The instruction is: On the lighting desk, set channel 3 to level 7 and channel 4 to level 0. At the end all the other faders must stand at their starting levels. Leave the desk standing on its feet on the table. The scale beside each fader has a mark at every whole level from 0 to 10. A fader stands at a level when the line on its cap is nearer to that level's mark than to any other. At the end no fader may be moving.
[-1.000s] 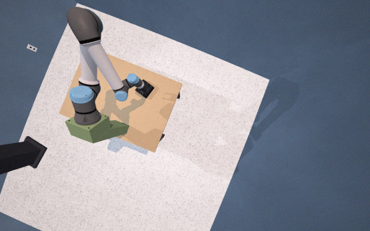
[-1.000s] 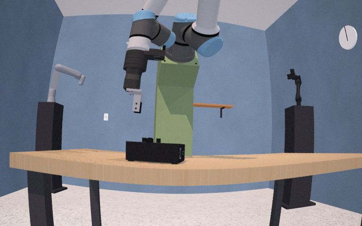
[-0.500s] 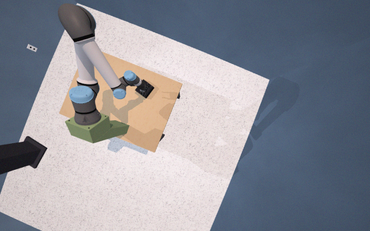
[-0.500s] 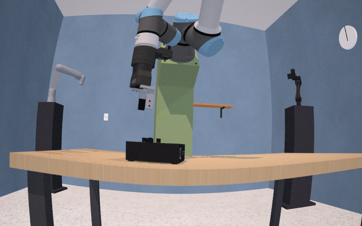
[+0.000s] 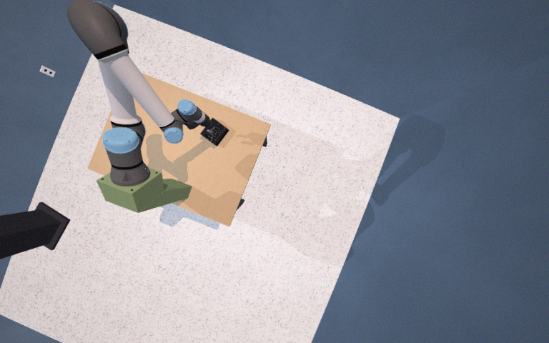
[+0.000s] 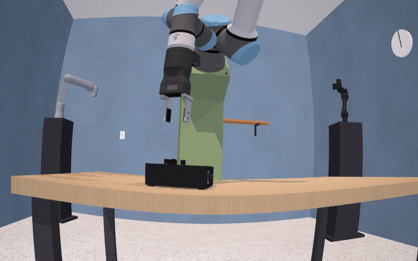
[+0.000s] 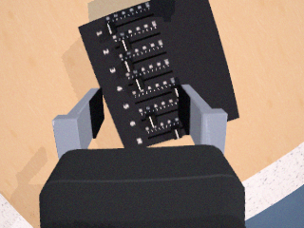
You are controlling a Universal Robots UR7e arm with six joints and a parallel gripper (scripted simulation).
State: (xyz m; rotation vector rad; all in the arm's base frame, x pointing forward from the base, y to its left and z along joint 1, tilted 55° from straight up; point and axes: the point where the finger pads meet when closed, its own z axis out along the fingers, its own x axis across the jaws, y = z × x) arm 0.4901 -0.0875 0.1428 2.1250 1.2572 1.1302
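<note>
The channel 3 cap lies 2 cm behind my hand, 1 cm to the right of it and 12 cm below it. Also, from my hand: channel 4 cap (1 cm ahead, 1 cm to the right, 12 cm below); then channel 5 cap (3 cm ahead, 2 cm to the left, 12 cm below); then channel 2 cap (4 cm behind, 1 cm to the right, 12 cm below).
</note>
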